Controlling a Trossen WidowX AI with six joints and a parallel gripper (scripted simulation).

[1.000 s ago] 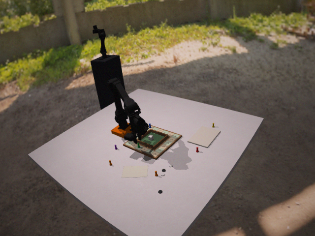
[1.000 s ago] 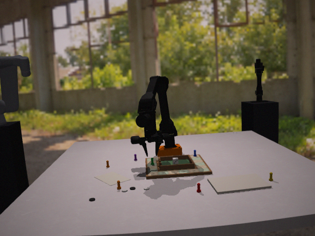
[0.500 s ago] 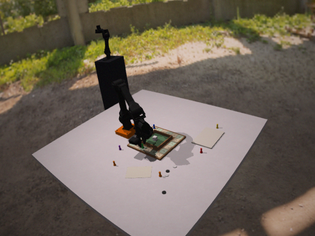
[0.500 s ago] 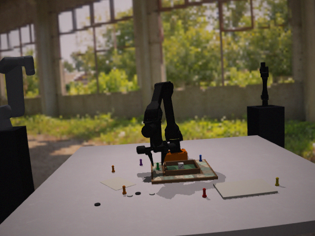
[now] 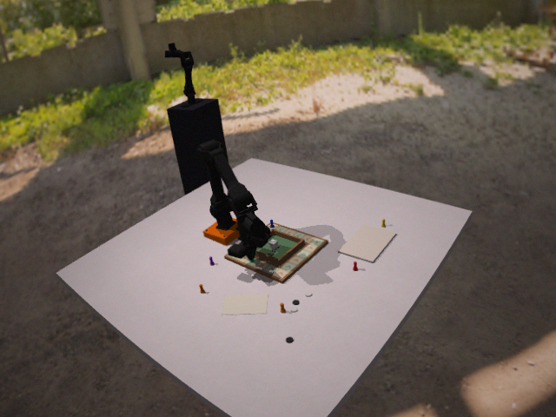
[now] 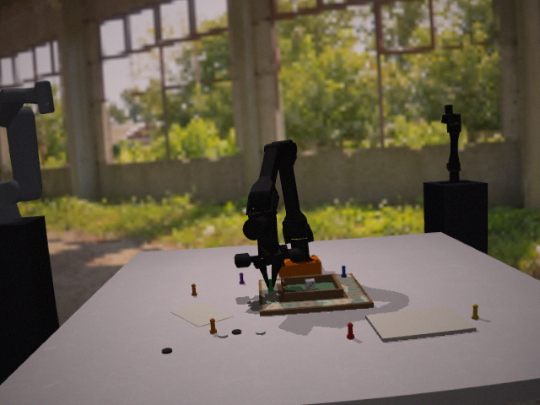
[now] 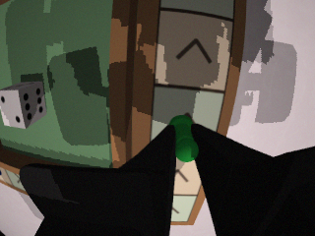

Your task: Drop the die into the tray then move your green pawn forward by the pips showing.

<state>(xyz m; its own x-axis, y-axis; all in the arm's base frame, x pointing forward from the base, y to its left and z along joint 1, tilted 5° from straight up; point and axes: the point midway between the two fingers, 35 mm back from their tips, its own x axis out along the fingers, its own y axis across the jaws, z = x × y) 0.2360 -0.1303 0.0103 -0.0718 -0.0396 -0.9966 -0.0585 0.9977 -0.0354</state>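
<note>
Now: the white die 20 mm ahead of my gripper tip and 110 mm to the left of it. The rest, counted from my gripper tip: green pawn 10 mm above; then blue pawn 70 mm behind, 230 mm to the left, 10 mm above; then purple pawn 140 mm behind, 70 mm to the right, 10 mm below.
</note>
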